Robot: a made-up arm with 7 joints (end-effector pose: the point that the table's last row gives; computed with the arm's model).
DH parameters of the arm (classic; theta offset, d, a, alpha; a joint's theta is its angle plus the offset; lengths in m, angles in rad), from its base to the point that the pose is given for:
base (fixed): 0 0 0 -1.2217
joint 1: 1.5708 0 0 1.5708
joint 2: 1.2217 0 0 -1.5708
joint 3: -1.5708 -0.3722 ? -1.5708
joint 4: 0 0 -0.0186 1.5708
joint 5: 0 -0.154 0 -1.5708
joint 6: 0 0 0 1.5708
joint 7: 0 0 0 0
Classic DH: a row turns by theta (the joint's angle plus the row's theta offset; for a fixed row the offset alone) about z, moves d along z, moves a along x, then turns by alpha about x.
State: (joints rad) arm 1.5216 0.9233 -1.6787 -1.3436 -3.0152 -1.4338 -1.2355
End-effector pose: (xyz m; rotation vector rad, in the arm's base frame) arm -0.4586 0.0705 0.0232 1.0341 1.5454 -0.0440
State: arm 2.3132 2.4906 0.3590 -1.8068 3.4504 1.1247 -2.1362
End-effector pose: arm 0.0597 0.3491 -0.1961 -1.3007 0.1425 -0.2415
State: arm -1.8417 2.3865 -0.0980 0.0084 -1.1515 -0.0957 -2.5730
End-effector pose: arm -0.2320 0.4567 0.1217 0.8383 1.7606 -1.0301
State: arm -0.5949 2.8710 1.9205 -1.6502 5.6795 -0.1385 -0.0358
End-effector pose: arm -0.2887 -0.0396 0.3116 -1.3289 0.5494 -0.1061
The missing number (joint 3, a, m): 0.0418
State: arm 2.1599 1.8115 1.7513 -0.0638 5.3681 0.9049 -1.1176
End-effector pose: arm -0.0172 0.4893 0.1980 0.7719 2.7326 -0.3128
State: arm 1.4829 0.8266 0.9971 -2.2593 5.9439 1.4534 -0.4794
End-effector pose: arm -0.1809 0.2832 -0.0139 1.6034 0.8436 -0.3661
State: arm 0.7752 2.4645 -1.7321 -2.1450 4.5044 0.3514 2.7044
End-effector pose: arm -0.0176 0.3235 0.1429 0.1097 0.6051 -0.4065
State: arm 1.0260 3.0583 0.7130 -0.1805 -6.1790 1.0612 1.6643
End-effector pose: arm 0.4413 0.1030 0.2739 1.7046 -2.1202 0.5826
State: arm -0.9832 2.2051 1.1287 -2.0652 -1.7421 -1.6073 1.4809
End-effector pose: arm -0.1641 0.1699 0.2800 2.5981 -0.5435 -1.1987
